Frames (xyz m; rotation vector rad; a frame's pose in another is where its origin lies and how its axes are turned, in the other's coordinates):
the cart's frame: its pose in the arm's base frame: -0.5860 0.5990 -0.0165 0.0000 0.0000 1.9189
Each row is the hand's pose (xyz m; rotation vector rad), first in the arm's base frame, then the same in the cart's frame.
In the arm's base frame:
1: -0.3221 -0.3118 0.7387 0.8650 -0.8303 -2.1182
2: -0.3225 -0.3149 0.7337 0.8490 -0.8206 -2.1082
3: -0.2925 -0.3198 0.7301 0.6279 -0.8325 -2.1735
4: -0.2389 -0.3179 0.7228 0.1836 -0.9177 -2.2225
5: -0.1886 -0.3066 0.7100 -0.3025 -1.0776 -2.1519
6: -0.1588 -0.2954 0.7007 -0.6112 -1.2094 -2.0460
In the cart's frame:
1: -0.9462 0.0626 0.7552 0.1733 1.1192 1.8438
2: -0.9490 0.0641 0.7502 0.1755 1.1086 1.8639
3: -0.9638 0.0375 0.7466 0.3031 0.9358 1.8894
4: -0.9803 -0.0135 0.7393 0.6052 0.6343 1.9019
5: -0.9868 -0.0646 0.7265 0.9952 0.3494 1.8642
6: -0.9865 -0.0965 0.7172 1.2726 0.1838 1.7969

